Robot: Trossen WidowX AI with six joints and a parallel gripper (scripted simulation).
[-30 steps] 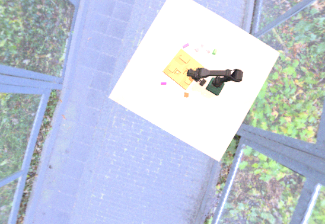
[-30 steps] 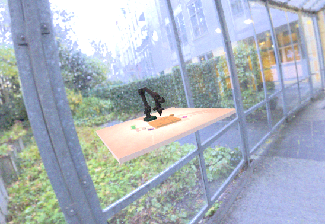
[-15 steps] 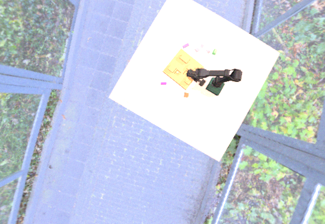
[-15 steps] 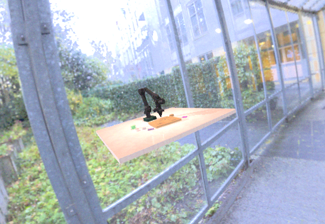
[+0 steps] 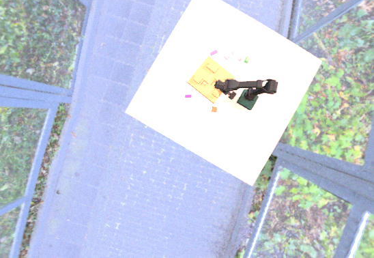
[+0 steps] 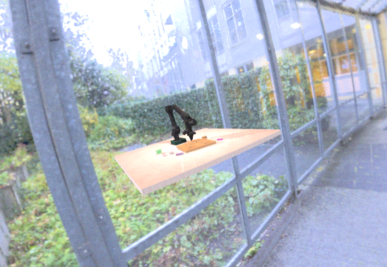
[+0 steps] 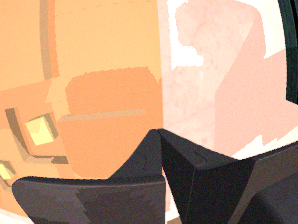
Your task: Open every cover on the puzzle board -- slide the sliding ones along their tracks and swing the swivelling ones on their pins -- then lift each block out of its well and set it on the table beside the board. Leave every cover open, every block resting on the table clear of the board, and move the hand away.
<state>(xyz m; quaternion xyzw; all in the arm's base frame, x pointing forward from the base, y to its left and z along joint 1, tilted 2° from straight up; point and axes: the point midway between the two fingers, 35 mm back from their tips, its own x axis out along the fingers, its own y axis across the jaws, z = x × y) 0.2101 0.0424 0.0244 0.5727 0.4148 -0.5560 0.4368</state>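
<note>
The puzzle board lies 13 cm ahead of my gripper tip, 6 cm to the right of it and 1 cm below it. Also, from my gripper tip: lilac block (29 cm to the right, 20 cm ahead, 2 cm below); green block (34 cm to the right, 9 cm behind, 1 cm below); pink block (26 cm ahead, 15 cm to the left, 2 cm below).
</note>
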